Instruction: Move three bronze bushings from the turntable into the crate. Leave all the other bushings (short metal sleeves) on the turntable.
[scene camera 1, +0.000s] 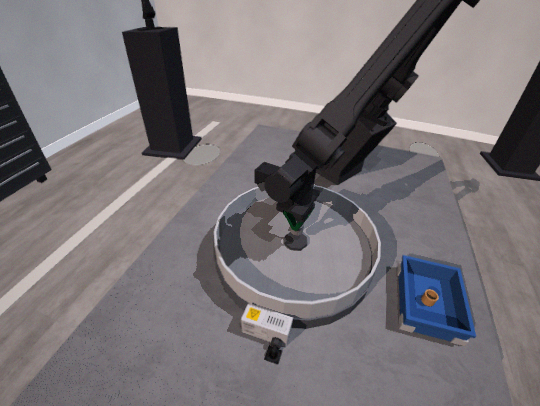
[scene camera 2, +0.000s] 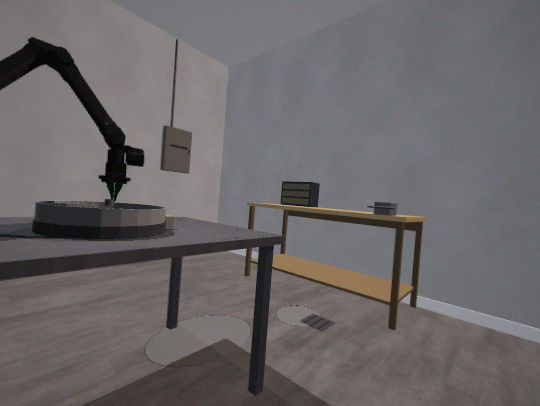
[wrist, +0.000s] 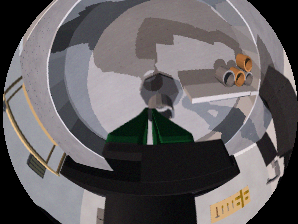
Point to a round turntable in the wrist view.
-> At 114, 64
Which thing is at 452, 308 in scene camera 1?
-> A blue crate.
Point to my gripper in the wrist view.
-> At 150, 111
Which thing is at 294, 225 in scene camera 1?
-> My gripper.
